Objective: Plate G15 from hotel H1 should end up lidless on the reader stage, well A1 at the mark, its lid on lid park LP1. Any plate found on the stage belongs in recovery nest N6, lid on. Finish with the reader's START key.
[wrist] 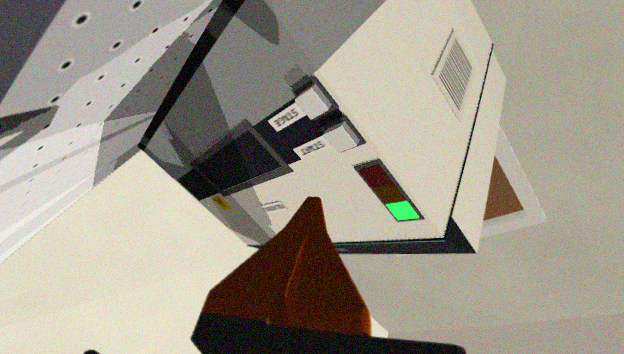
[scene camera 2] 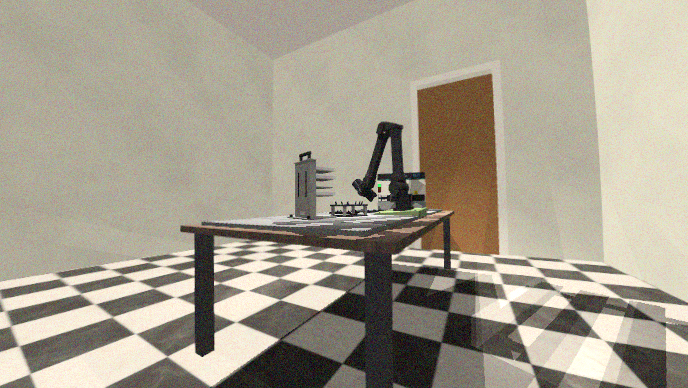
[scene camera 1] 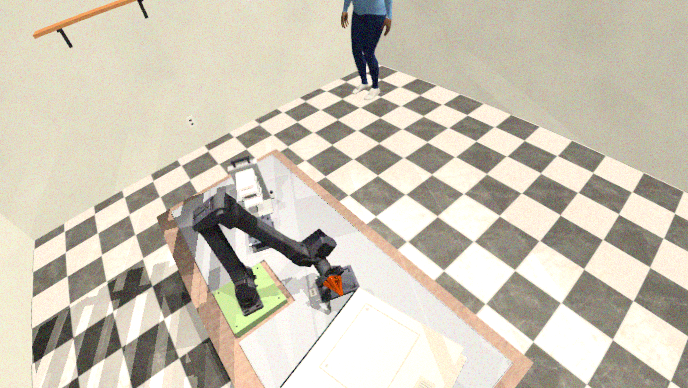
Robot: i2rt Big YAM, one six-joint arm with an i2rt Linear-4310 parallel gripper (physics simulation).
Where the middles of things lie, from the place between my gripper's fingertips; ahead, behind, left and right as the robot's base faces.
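STAGE button [wrist: 313, 102]: 80 mm to the right of my hand, 30 mm below it and 10 mm ahead of it. Measured from my hand, the dark stage door [wrist: 244, 158] is 140 mm to the right, 140 mm behind and 20 mm below; the N6 nest [wrist: 29, 29] is 110 mm to the left, 110 mm below and 20 mm ahead.
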